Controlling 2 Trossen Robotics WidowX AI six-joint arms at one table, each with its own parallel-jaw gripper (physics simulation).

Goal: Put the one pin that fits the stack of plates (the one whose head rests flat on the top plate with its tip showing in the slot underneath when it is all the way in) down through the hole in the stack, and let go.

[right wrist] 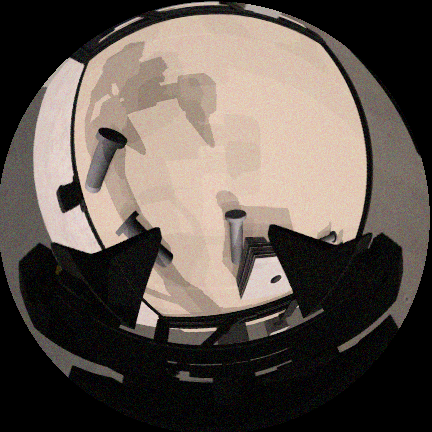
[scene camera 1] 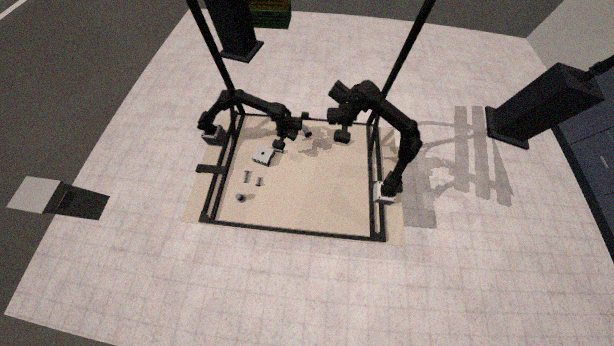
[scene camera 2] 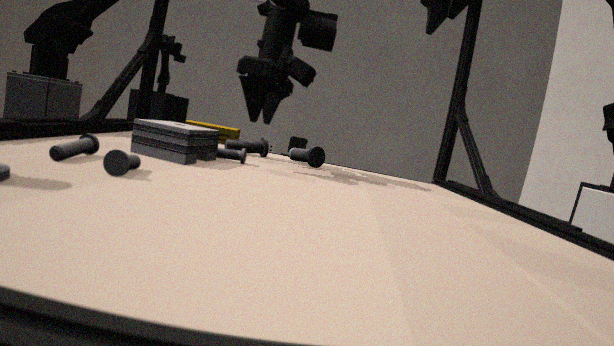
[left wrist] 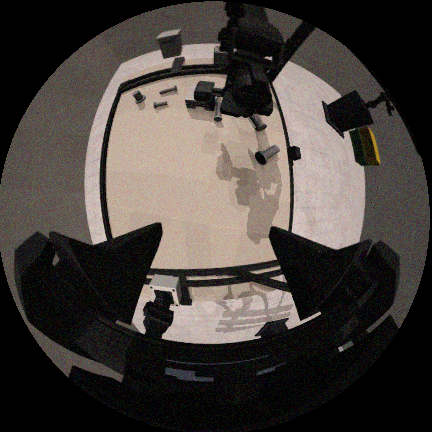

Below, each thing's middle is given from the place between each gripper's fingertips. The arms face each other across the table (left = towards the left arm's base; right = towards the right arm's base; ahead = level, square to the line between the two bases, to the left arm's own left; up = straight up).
The grey stack of plates point(right wrist: 259, 274) lies 11 cm ahead of my left hand, 38 cm to the right of it and 28 cm below it.
I see the grey stack of plates 10 cm to the right of my right hand, 10 cm ahead of it and 5 cm below it.
